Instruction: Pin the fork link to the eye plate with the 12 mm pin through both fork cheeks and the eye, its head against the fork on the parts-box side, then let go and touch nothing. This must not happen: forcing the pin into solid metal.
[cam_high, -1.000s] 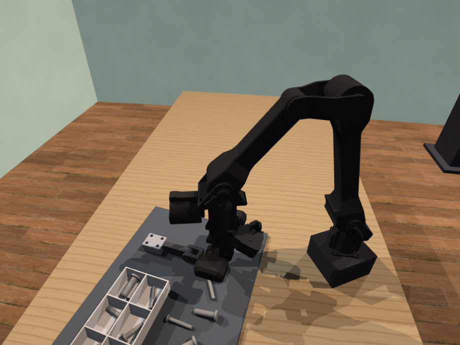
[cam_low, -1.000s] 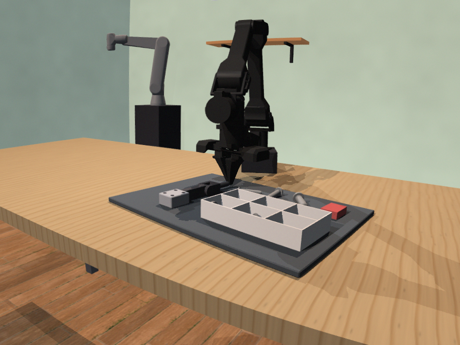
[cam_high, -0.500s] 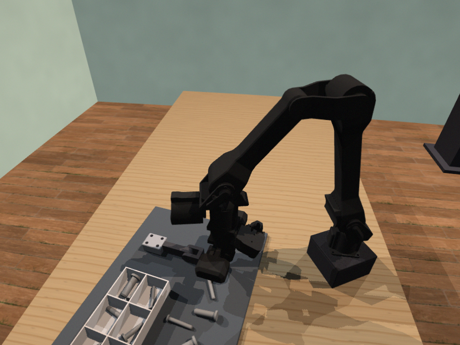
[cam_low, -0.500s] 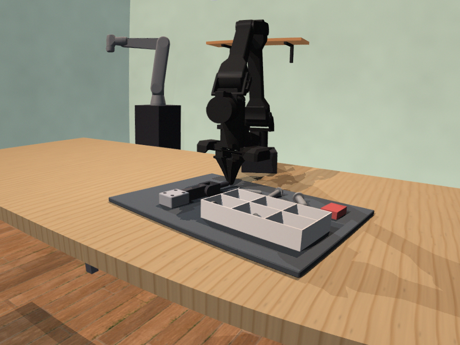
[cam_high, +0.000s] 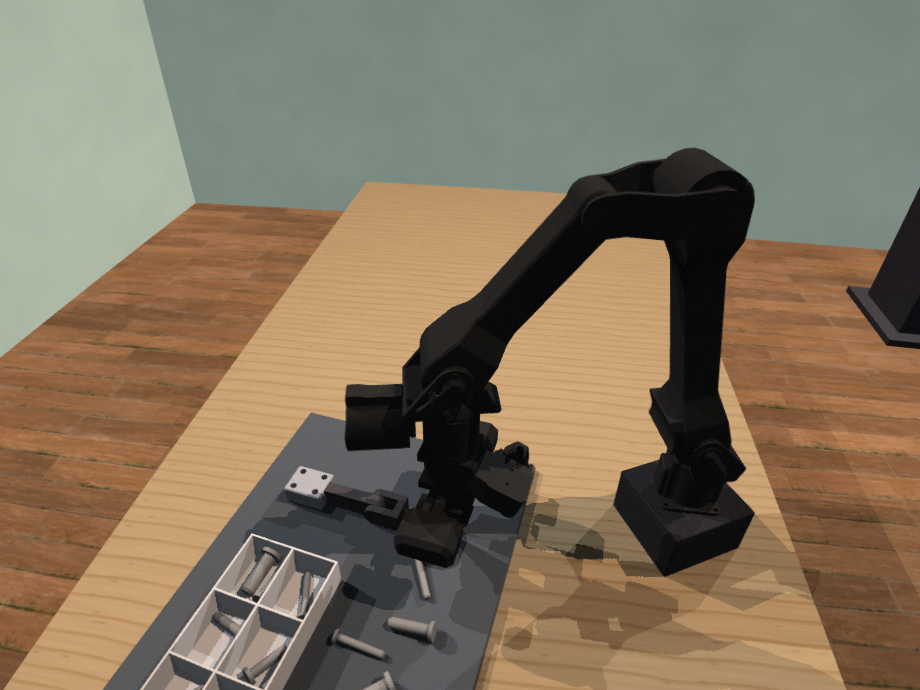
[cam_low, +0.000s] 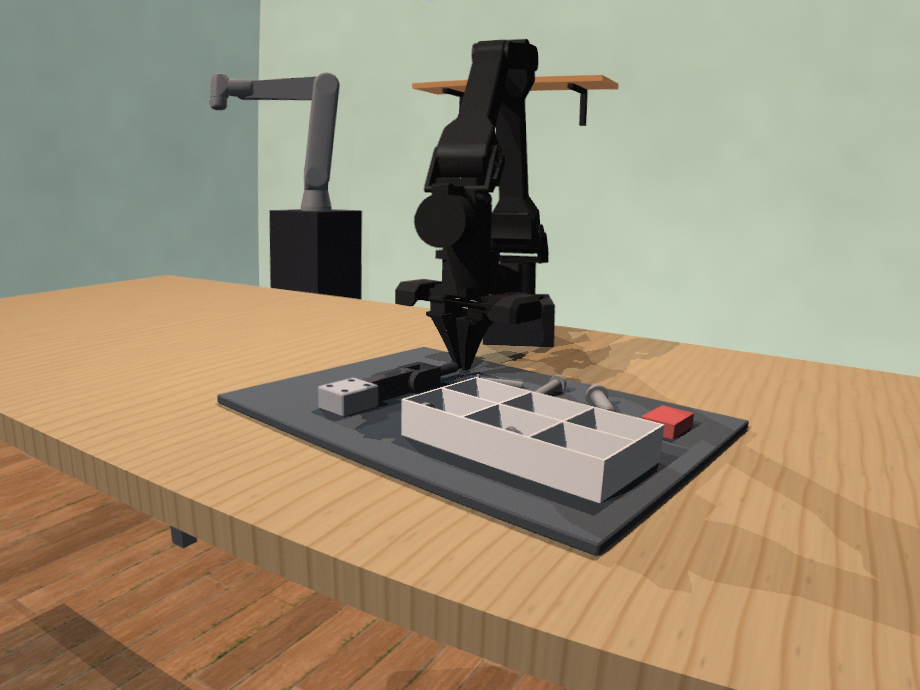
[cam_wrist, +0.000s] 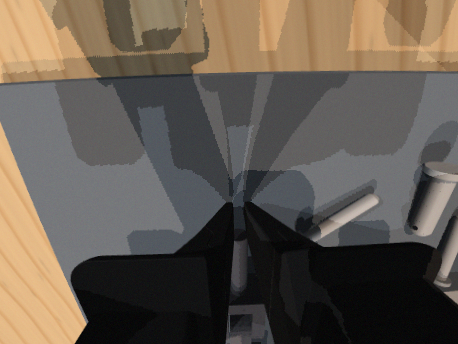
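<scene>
My gripper is now 120 mm to the right of the thick pin, 30 mm above it and 20 mm short of it. From my hand the other things lie so: grey mounting block (180 mm ahead, 30 mm to the right, 20 mm below); dark bar (110 mm ahead, 30 mm below, 20 mm to the right); dark mat (110 mm ahead, 90 mm to the left, 50 mm below).
</scene>
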